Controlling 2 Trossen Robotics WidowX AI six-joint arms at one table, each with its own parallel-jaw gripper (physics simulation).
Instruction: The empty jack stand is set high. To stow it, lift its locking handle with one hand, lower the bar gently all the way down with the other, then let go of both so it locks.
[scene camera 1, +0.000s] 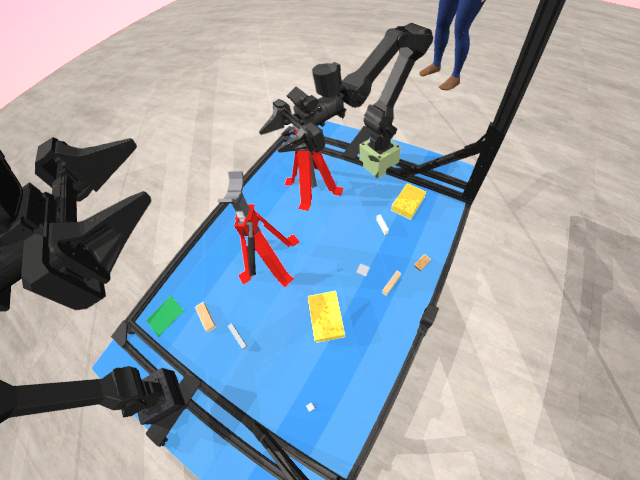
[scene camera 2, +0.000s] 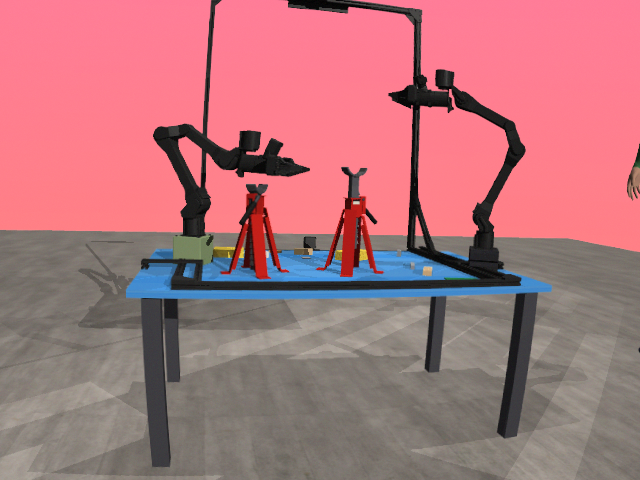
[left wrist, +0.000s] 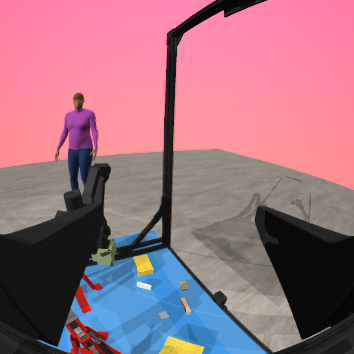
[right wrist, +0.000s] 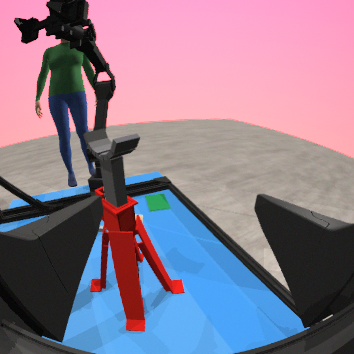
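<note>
The high-set red jack stand (scene camera 1: 271, 258) (scene camera 2: 348, 248) (left wrist: 75, 334) (right wrist: 125, 270) stands upright, its grey bar (scene camera 2: 354, 187) (right wrist: 114, 182) raised under a forked saddle (scene camera 1: 235, 183) (scene camera 2: 354, 173) (right wrist: 126, 145). Its dark locking handle (scene camera 1: 251, 255) (scene camera 2: 371, 215) hangs down at the side; in the right wrist view the stand mostly hides it. My right gripper (scene camera 1: 272, 140) (scene camera 2: 308, 169) (right wrist: 180, 203) is open and empty, at about saddle height, apart from the stand on its second-stand side. My left gripper (scene camera 1: 141, 168) (scene camera 2: 390, 95) (left wrist: 181, 213) is open and empty, well above and away from the stand.
A second, lower red jack stand (scene camera 1: 305, 180) (scene camera 2: 256, 232) stands below my right gripper. Yellow sponges (scene camera 1: 326, 316) (scene camera 1: 408, 200), several small blocks and a green sheet (scene camera 1: 165, 315) (right wrist: 158, 202) lie on the blue table. A black frame (scene camera 2: 336, 284) edges the table, with tall posts.
</note>
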